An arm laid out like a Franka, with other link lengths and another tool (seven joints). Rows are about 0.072 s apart.
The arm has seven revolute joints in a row. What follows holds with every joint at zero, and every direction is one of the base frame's.
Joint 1 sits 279.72 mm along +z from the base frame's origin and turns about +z.
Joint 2 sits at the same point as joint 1 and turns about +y.
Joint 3 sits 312.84 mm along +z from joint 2 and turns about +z.
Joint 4 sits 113.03 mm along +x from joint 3 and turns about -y.
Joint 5 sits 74.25 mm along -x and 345.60 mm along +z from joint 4 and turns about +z.
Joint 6 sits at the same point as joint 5 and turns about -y.
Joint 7 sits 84.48 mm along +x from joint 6 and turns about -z.
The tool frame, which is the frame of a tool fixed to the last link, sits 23.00 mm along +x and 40.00 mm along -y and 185.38 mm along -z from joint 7; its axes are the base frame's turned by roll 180.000, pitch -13.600 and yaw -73.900 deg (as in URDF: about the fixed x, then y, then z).
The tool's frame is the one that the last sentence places.
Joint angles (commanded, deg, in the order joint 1, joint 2, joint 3, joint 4, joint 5, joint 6, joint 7), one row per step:
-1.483 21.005 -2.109 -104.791 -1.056 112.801 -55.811
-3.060 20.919 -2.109 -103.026 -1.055 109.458 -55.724
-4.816 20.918 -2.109 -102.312 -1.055 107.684 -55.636
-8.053 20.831 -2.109 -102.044 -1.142 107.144 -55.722
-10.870 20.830 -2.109 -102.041 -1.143 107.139 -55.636
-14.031 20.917 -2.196 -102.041 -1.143 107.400 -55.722
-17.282 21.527 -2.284 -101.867 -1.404 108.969 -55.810
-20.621 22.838 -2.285 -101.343 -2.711 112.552 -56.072
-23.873 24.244 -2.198 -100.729 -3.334 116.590 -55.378
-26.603 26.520 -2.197 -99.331 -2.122 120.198 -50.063
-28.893 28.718 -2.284 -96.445 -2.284 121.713 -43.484
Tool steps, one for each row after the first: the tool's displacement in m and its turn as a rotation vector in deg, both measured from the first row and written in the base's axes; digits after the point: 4 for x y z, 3 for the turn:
-0.0029 -0.0172 0.0087 0.058 1.488 -1.733
-0.0075 -0.0361 0.0114 0.135 2.542 -3.615
-0.0133 -0.0710 0.0135 0.173 2.732 -6.734
-0.0198 -0.1010 0.0136 0.218 2.730 -9.634
-0.0282 -0.1352 0.0130 0.257 2.556 -12.785
-0.0342 -0.1721 0.0097 -0.124 1.487 -15.845
-0.0356 -0.2137 0.0045 -1.710 -0.988 -18.057
-0.0370 -0.2536 -0.0001 -3.120 -3.979 -21.333
-0.0384 -0.2902 -0.0093 -3.949 -6.811 -29.850
-0.0409 -0.3270 -0.0099 -5.868 -8.848 -38.497

